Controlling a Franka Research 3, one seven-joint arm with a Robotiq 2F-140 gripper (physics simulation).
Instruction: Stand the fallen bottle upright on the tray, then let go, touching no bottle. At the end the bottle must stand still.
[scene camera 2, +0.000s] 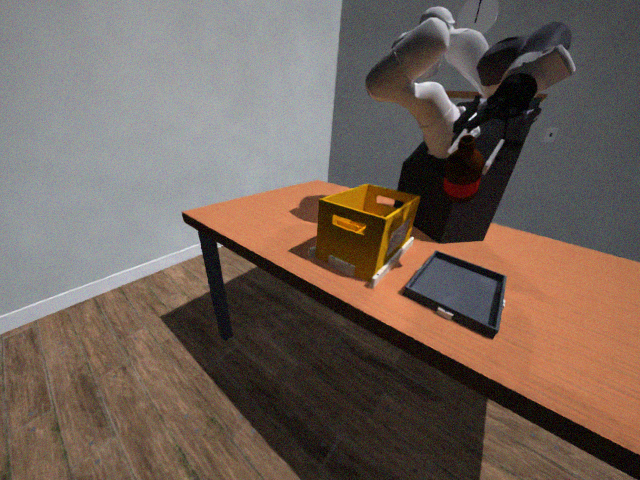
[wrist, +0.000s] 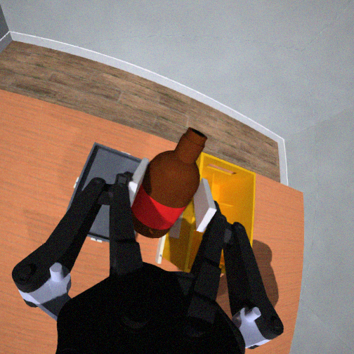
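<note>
A brown bottle with a red band (scene camera 2: 463, 167) (wrist: 168, 182) hangs in the air, neck up and nearly upright in the scene view, with a slight tilt. My gripper (wrist: 172, 178) is shut on the bottle, one pale pad on each side of its body. In the scene view the bottle is high above the table, in front of the black robot base and behind the tray. The dark grey tray (scene camera 2: 457, 286) (wrist: 107, 172) lies flat on the table, with no bottle on it. In the wrist view the bottle and a finger hide part of the tray.
A yellow crate (scene camera 2: 348, 235) (wrist: 237, 200) with inner dividers stands beside the tray, with white strips around its foot. The orange-brown table (scene camera 2: 568, 320) (wrist: 35, 150) carries both. The black robot base (scene camera 2: 447, 217) stands at the table's far side.
</note>
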